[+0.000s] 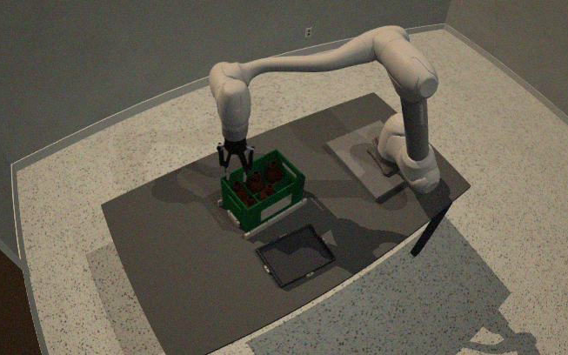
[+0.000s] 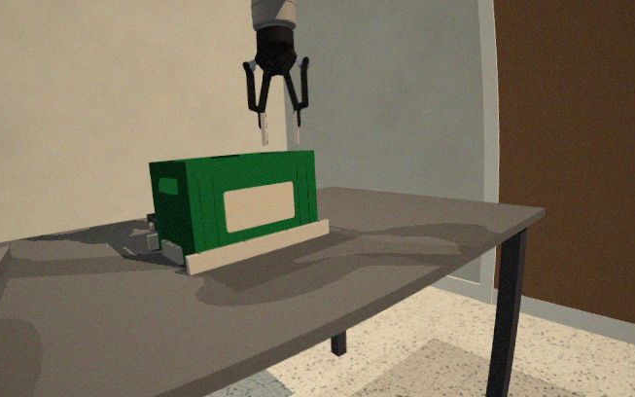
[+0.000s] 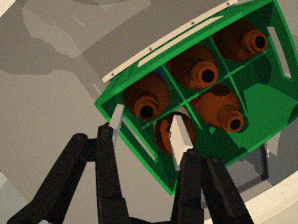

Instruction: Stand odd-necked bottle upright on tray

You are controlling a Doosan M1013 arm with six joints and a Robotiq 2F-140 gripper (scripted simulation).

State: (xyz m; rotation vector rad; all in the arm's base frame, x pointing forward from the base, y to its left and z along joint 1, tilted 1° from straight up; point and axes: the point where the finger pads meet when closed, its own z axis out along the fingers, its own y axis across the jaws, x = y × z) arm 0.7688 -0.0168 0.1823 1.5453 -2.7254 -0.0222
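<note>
Right now the bottle is 130 mm below my hand, 80 mm to the left of it and 20 mm behind it. The rest, counted from my hand: crate (140 mm below, 100 mm behind, 20 mm to the left); then black tray (300 mm to the left, 210 mm below, 120 mm behind).
</note>
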